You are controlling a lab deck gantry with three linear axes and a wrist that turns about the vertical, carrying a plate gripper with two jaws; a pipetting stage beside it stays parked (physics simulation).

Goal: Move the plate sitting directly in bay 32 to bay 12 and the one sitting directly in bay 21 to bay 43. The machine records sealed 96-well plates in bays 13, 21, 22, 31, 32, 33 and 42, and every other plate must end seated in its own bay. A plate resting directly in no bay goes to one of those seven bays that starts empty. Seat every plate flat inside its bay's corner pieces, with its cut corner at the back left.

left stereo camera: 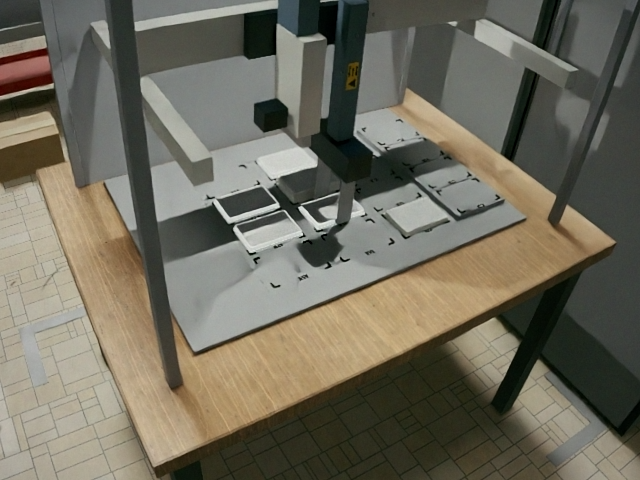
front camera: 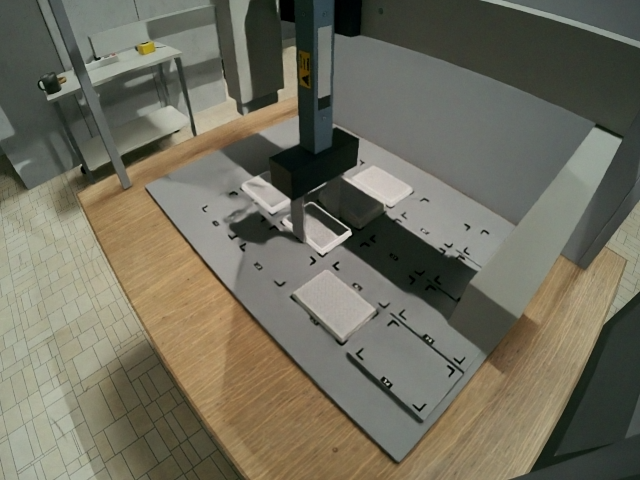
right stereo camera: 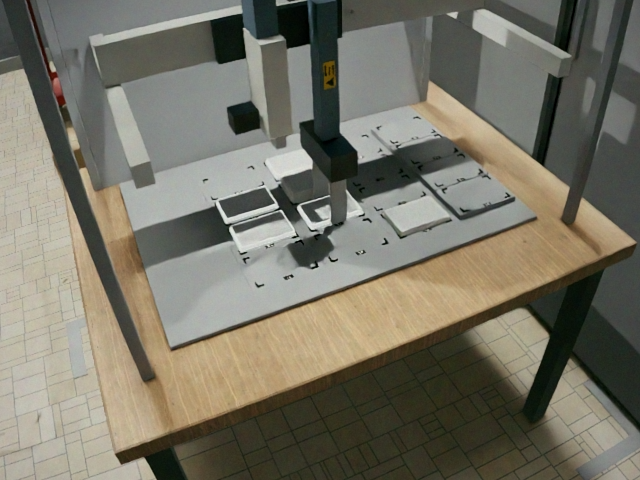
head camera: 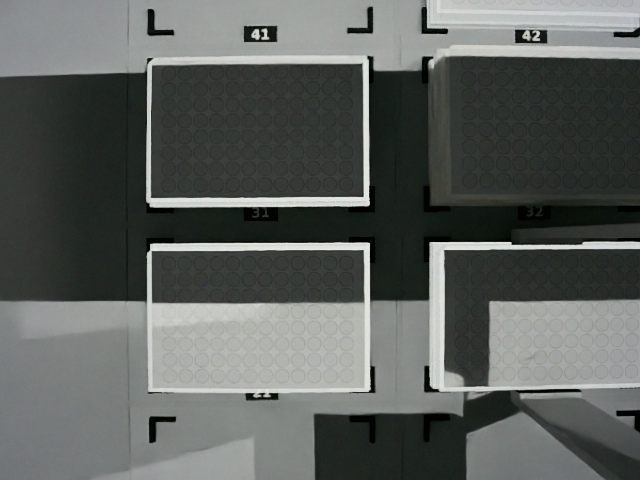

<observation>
my gripper: left stereo camera; front camera 316,226; right stereo camera; head camera 541,315
same spot on my gripper: (left stereo camera: 346,195) = (right stereo camera: 337,195)
</observation>
